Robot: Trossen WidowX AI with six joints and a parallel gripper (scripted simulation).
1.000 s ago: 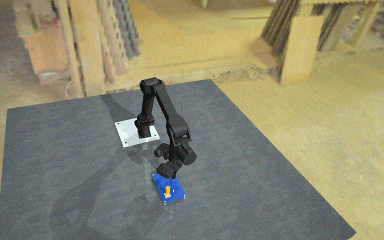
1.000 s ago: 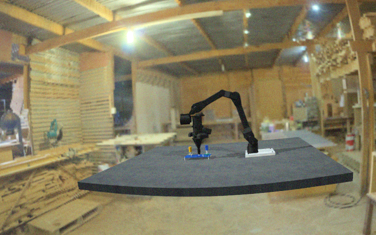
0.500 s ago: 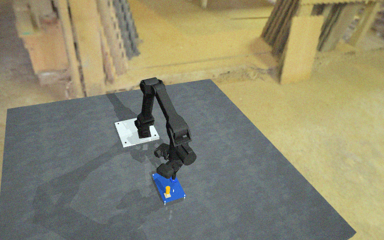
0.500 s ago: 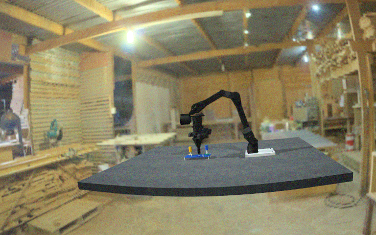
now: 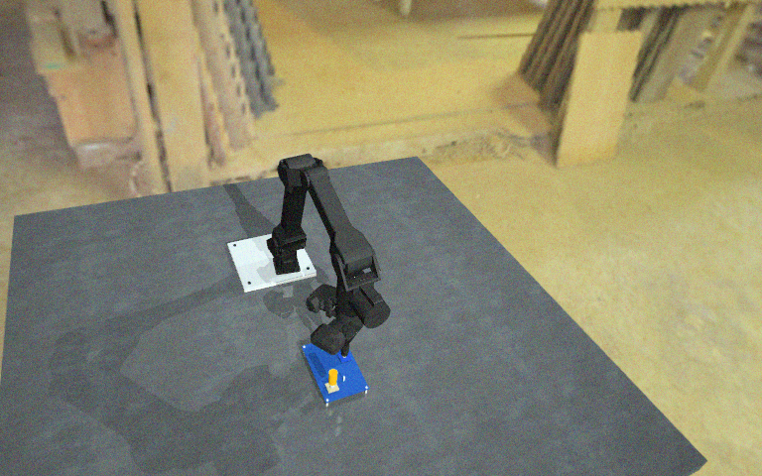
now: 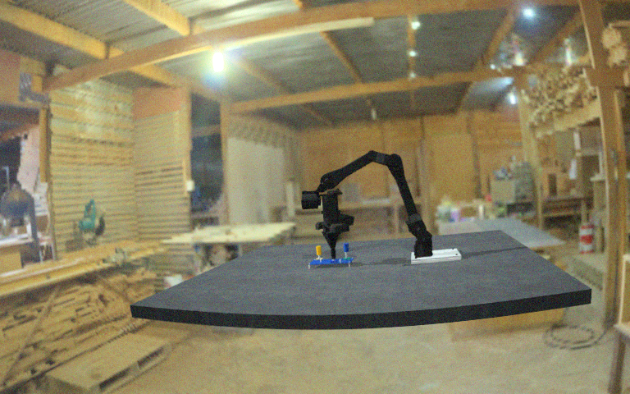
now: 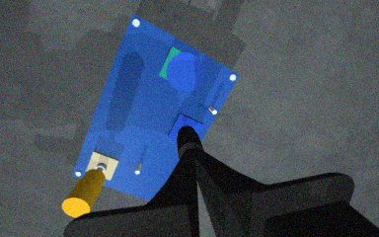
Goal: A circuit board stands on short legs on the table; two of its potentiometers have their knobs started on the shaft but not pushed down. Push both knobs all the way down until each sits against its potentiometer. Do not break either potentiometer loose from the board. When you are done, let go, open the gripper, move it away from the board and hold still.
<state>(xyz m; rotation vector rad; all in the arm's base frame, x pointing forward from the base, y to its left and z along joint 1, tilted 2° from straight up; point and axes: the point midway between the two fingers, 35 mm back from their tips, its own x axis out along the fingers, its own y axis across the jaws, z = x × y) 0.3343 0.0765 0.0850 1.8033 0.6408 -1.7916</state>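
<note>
Right now the black knob is 2 cm below my gripper tip. From my gripper tip the other things lie so: orange knob 7 cm ahead, 5 cm to the right, 1 cm below.
</note>
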